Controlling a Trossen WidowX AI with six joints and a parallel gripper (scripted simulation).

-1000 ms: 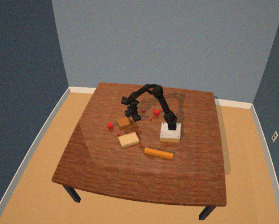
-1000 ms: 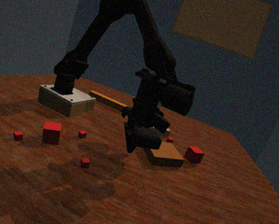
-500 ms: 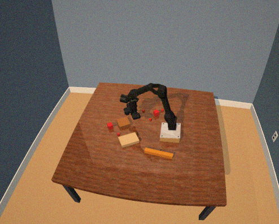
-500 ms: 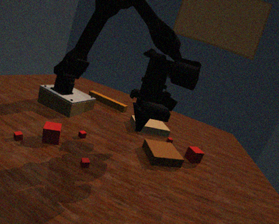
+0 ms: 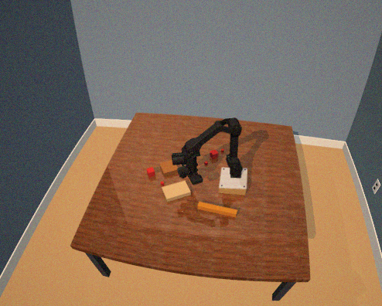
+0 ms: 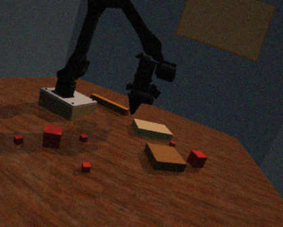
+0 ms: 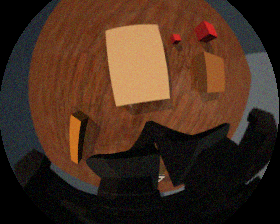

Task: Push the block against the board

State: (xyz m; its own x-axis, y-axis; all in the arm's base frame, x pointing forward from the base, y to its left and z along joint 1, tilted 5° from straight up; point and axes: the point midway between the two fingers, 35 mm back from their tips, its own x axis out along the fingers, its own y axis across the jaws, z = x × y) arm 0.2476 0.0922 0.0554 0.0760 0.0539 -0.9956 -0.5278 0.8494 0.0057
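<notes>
Right now the brown square block is 170 mm ahead of my gripper tip, 130 mm to the right of it and 40 mm below it. Round my gripper tip: pale tan flat board: 80 mm ahead, 50 mm to the left, 40 mm below; then long orange board: 170 mm behind, 150 mm to the left, 40 mm below.
</notes>
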